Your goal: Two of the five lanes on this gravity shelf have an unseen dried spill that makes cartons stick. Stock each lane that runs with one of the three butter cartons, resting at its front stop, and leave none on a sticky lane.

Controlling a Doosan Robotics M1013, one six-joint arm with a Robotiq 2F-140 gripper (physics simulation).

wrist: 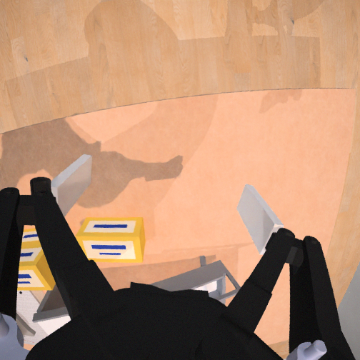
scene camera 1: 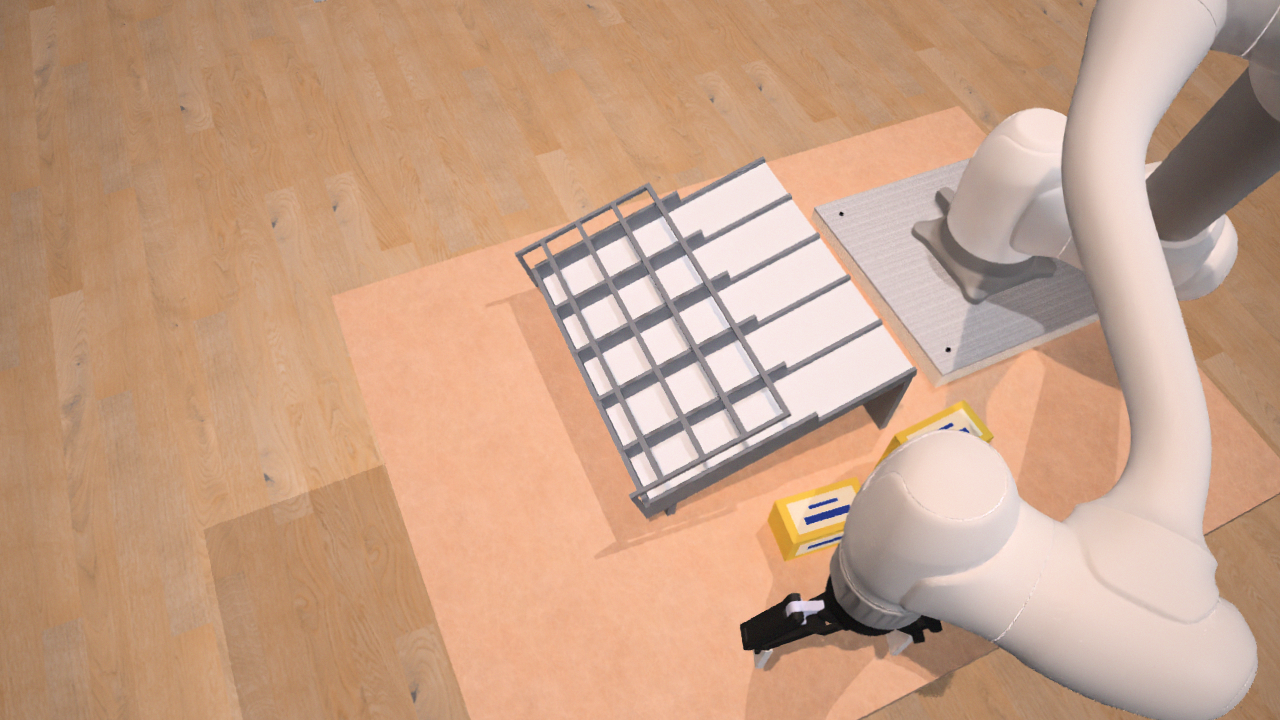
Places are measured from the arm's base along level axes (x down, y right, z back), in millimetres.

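Pixels of known places: gripper, between the fingertips: (scene camera 1: 824,649); arm's base, origin of its link: (scene camera 1: 982,251).
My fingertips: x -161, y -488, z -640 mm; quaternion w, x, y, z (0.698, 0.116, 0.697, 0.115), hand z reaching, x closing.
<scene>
For each thing: its top centre in the pictures, then the offset to it from my fingertips. "pt": a spot on its surface instead. Level surfaces: height alone.
- gravity shelf, a spot on its surface: (scene camera 1: 729,463) pt dx +96, dy +277, dz +40 mm
- yellow butter carton, centre of its top: (scene camera 1: 826,509) dx +130, dy +179, dz +139 mm
- orange-pink mat, height of its surface: dx +194 mm
The gravity shelf (scene camera 1: 729,463) (wrist: 192,277) has five white lanes between grey dividers, with a grey grid over their lower part. No carton shows in any lane. One yellow butter carton (scene camera 1: 810,519) (wrist: 112,240) lies on the mat beside the shelf, partly behind the arm in the scene view. Behind it, nearer the robot base, other yellow cartons (scene camera 1: 966,417) (wrist: 36,266) appear stacked; the arm and a finger partly hide them. My gripper (scene camera 1: 830,651) (wrist: 167,183) is open and empty, above the mat on the side of the single carton away from the shelf.
An orange-pink mat (scene camera 1: 429,402) (wrist: 215,145) lies under the shelf and cartons, on a wooden floor (scene camera 1: 161,223) (wrist: 200,65). The grey robot base plate (scene camera 1: 881,259) is close to the shelf's high end. The arm (scene camera 1: 1154,358) reaches over the stacked cartons.
</scene>
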